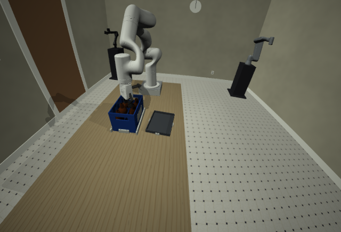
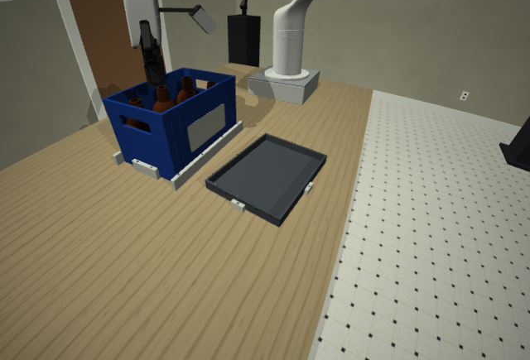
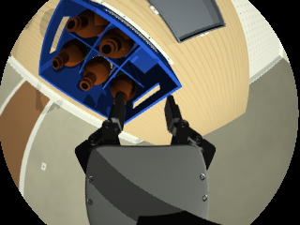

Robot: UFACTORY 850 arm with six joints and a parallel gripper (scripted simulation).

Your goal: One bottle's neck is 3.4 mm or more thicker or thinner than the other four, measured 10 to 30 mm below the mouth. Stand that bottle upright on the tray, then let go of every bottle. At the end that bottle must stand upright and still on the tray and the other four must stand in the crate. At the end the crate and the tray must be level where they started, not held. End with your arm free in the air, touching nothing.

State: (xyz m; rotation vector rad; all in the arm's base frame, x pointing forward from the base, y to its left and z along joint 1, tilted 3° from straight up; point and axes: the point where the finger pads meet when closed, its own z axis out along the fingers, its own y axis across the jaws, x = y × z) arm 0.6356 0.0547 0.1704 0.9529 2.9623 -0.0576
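My gripper is now 9 cm past the bottle, 1 cm to the left of it and 15 cm above it. Also, from my hand: dark grey tray: 12 cm behind, 21 cm to the left, 22 cm below; then blue crate: 8 cm behind, 6 cm to the right, 15 cm below.
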